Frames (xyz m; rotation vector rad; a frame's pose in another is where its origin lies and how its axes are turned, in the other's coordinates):
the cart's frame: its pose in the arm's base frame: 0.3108 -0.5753 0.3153 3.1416 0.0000 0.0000
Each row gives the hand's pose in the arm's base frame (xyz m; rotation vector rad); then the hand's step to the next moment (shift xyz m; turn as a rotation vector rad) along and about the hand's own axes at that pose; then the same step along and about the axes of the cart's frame.
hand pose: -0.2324 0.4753 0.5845 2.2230 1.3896 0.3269
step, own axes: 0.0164 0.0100 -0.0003 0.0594 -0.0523 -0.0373
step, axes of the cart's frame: 0.0150 -0.0111 -0.0046 -0.0302 -0.0821 -0.0008
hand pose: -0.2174 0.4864 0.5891 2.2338 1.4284 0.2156
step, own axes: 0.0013 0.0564 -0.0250 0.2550 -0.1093 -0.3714
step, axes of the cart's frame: 0.0370 0.0105 -0.0483 -0.1157 -0.3778 -0.2425
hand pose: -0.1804 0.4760 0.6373 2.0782 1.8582 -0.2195
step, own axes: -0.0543 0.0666 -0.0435 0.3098 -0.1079 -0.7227
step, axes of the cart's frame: 0.0536 0.0409 -0.0688 -0.1464 -0.5527 -0.5505
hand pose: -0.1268 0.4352 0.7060 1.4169 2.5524 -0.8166
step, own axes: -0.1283 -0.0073 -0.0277 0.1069 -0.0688 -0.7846
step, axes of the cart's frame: 0.0701 0.0860 -0.0705 0.0086 -0.4470 -0.6571
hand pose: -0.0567 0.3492 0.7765 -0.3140 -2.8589 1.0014
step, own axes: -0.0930 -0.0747 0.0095 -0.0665 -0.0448 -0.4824
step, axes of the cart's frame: 0.0770 0.0837 -0.0373 0.1337 -0.2432 -0.4026
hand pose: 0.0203 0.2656 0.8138 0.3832 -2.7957 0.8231
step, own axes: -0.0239 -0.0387 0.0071 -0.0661 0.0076 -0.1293
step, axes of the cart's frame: 0.0334 0.0308 -0.0072 0.0756 -0.0902 -0.0854
